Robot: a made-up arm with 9 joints.
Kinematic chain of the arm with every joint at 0, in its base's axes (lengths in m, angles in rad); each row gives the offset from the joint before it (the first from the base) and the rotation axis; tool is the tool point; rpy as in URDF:
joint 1: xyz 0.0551 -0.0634 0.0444 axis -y
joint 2: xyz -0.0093 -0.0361 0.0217 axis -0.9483 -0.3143 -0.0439
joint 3: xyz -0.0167 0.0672 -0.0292 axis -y
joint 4: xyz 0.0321 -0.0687 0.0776 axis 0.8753 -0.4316 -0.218
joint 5: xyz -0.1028 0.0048 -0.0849 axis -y
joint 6: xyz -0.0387 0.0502 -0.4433 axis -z
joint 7: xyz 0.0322 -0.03 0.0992 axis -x
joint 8: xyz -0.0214 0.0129 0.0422 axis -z
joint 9: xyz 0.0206 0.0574 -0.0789 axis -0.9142 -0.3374 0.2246
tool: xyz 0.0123 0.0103 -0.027 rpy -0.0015 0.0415 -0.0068
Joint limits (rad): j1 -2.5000..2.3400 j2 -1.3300..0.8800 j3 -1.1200..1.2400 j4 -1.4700..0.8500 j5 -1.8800..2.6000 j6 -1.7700..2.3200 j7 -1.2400..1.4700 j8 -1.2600..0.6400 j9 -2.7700..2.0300
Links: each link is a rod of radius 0.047 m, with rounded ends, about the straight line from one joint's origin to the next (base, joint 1, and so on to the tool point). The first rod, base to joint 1, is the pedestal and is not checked.
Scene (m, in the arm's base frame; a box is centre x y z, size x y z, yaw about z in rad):
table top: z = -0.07
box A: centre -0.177 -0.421 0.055 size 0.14 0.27 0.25 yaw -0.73
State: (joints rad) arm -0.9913 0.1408 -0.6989 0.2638 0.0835 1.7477 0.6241 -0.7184 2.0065
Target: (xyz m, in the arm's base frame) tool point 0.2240 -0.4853 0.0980
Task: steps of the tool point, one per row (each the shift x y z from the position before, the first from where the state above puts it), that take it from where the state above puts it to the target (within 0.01 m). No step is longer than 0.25 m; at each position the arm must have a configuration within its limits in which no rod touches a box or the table.
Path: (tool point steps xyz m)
1: 0.0239 -0.1391 0.1409
2: 0.1000 -0.1245 0.1208
3: 0.1594 -0.0822 0.0853
4: 0.0514 -0.0359 0.0059
5: 0.0594 0.0117 0.0326
6: 0.0452 0.0622 0.0474
7: 0.0948 -0.0769 -0.0705
8: 0.0673 -0.0584 -0.1039
9: 0.0283 -0.0364 -0.1227
10: -0.0147 -0.0126 -0.1230

